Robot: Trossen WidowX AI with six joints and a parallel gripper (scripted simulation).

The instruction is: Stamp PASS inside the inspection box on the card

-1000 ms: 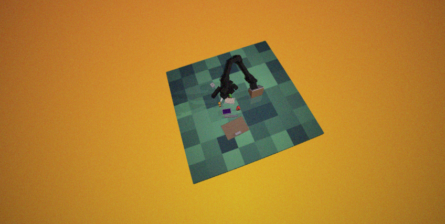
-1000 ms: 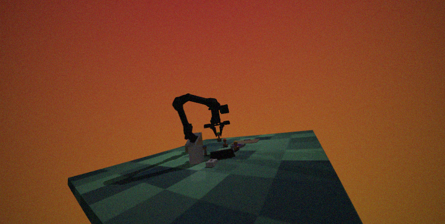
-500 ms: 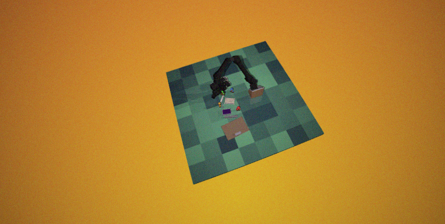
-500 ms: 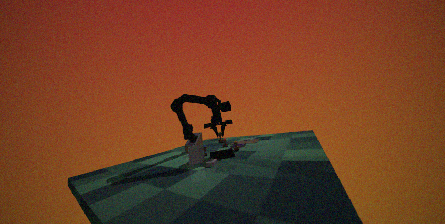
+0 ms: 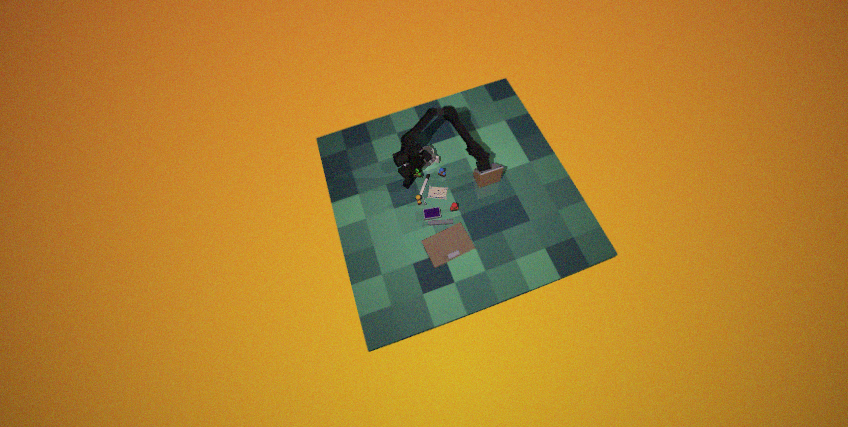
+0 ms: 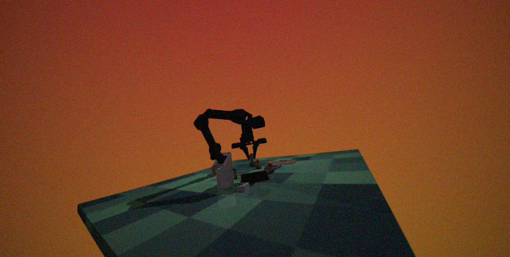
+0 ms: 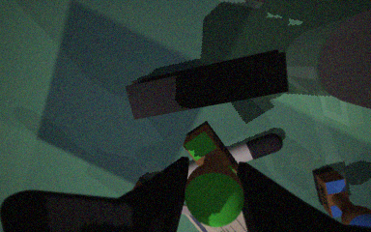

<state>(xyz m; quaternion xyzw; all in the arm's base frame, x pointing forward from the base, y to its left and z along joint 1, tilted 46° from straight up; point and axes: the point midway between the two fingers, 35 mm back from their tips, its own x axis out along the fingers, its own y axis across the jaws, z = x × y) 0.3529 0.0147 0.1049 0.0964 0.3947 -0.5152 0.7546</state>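
The dark block is 30 mm ahead of my gripper tip, 30 mm to the right of it and 80 mm below it. The rest, counted from my gripper tip: green-knobbed stamp (10 mm below); then orange-knobbed stamp (20 mm ahead, 130 mm to the left, 80 mm below); then white marker (40 mm behind, 20 mm to the left, 90 mm below).
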